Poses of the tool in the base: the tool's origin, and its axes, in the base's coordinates. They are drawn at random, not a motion.
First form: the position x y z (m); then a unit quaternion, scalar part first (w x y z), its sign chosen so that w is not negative.
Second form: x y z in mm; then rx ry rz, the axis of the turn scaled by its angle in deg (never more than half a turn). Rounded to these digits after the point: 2 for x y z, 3 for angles.
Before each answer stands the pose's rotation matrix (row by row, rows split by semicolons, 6 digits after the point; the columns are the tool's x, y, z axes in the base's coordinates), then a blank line. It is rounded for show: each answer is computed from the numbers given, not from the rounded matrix.
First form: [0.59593, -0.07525, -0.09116, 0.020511, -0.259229, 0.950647, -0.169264]
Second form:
-0.864759 -0.485927 0.126754; -0.499814 0.808300 -0.311186; 0.048759 -0.332455 -0.941858

[595.93, -75.25, -91.16, -46.062, 168.917, -30.076]
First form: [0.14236, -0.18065, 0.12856, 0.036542, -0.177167, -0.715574, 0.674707]
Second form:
-0.934553 0.204242 -0.291369; 0.302863 0.026764 -0.952658; -0.186775 -0.978554 -0.086870

[142.36, -180.65, 128.56, -31.169, -125.890, 118.701]
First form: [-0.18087, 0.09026, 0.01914, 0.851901, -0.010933, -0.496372, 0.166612]
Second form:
0.451710 -0.273020 -0.849363; 0.294728 0.944242 -0.146775; 0.842077 -0.184031 0.506990

[-180.87, 90.26, 19.14, -1.319, -59.866, 20.094]
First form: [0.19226, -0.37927, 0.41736, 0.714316, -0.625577, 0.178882, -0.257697]
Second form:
0.803187 0.144345 0.577975; -0.591963 0.084492 0.801524; 0.066862 -0.985914 0.153310

[192.26, -379.27, 417.36, -79.402, 22.705, -32.708]
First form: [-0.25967, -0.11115, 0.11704, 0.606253, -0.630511, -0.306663, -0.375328]
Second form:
0.530173 0.841796 0.101466; -0.068379 -0.076830 0.994697; 0.845127 -0.534300 0.016827

[-259.67, -111.15, 117.04, -83.533, -40.628, -49.725]
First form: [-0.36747, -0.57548, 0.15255, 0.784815, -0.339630, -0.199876, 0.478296]
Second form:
0.462565 -0.614980 -0.638618; 0.886515 0.311769 0.341893; -0.011156 -0.724293 0.689402

[-367.47, -575.48, 152.55, -41.975, -24.703, 59.113]
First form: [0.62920, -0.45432, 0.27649, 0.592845, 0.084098, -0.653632, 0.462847]
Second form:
-0.282925 -0.658731 -0.697156; 0.438855 0.557400 -0.704778; 0.852854 -0.505349 0.131385

[629.20, -454.32, 276.49, 11.203, -87.075, 61.659]
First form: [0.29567, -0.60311, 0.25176, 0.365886, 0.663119, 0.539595, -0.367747]
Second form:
0.147199 0.984738 -0.092860; 0.446524 -0.149929 -0.882121; -0.882581 0.088383 -0.461779

[295.67, -603.11, 251.76, 97.670, 79.476, -54.165]
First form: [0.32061, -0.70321, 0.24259, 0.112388, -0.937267, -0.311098, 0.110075]
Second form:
0.782203 0.558422 -0.276267; 0.607907 -0.781174 0.142187; -0.136412 -0.279164 -0.950505

[320.61, -703.21, 242.59, -157.610, -52.314, 18.510]
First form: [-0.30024, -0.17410, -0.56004, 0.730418, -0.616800, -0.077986, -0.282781]
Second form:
0.827906 0.509300 0.234914; -0.316893 0.079185 0.945150; 0.462764 -0.856938 0.226952

[-300.24, -174.10, -560.04, -77.806, -9.838, -35.671]
